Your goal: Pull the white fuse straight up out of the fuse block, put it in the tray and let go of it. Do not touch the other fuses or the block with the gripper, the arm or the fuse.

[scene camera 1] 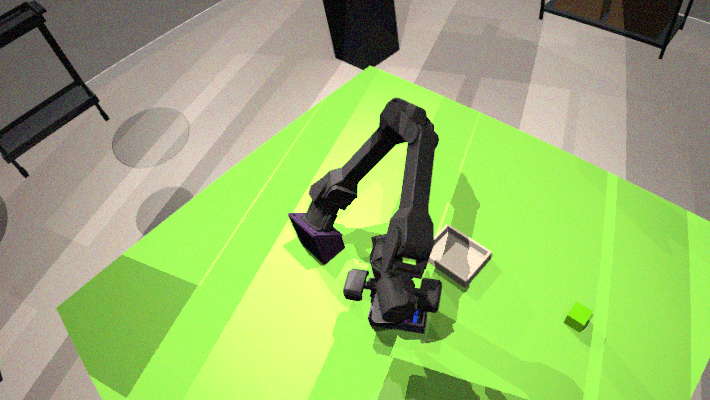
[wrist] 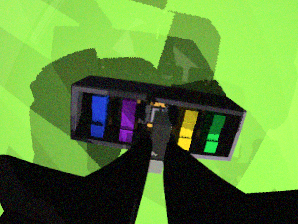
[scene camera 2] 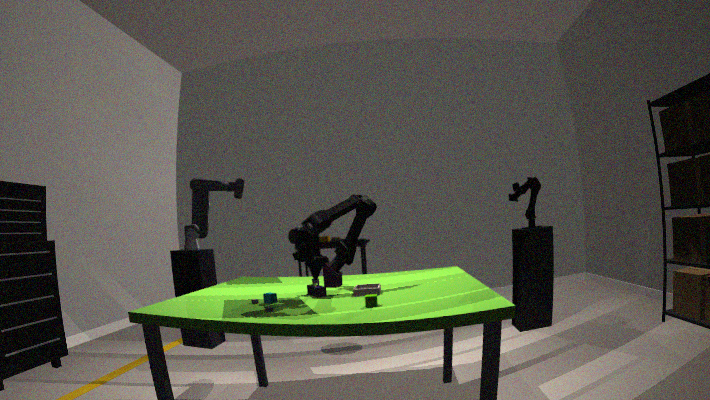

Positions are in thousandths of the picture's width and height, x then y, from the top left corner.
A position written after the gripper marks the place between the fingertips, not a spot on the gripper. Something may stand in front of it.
The gripper (scene camera 1: 558, 771) holds a white fuse. Further things: a green fuse (wrist: 716, 547).
The gripper is seen too in the wrist view (wrist: 529, 658).
